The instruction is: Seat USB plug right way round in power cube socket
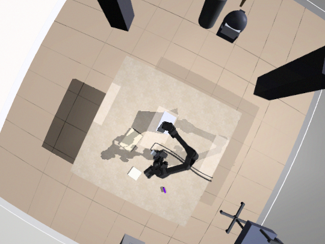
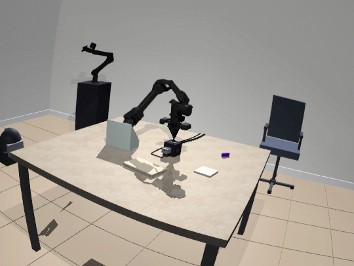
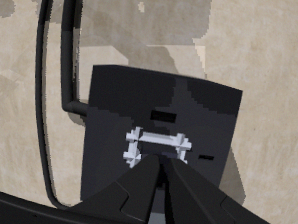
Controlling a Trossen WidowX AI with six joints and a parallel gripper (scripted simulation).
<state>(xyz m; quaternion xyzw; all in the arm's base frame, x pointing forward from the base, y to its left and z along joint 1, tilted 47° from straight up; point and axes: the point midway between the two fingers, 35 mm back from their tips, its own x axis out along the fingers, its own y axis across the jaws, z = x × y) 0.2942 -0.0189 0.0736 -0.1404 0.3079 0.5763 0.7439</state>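
Right now the USB plug is 1 cm below my gripper tip. Round my gripper tip: USB socket: 3 cm below; then purple block: 31 cm ahead, 15 cm to the left, 9 cm below.
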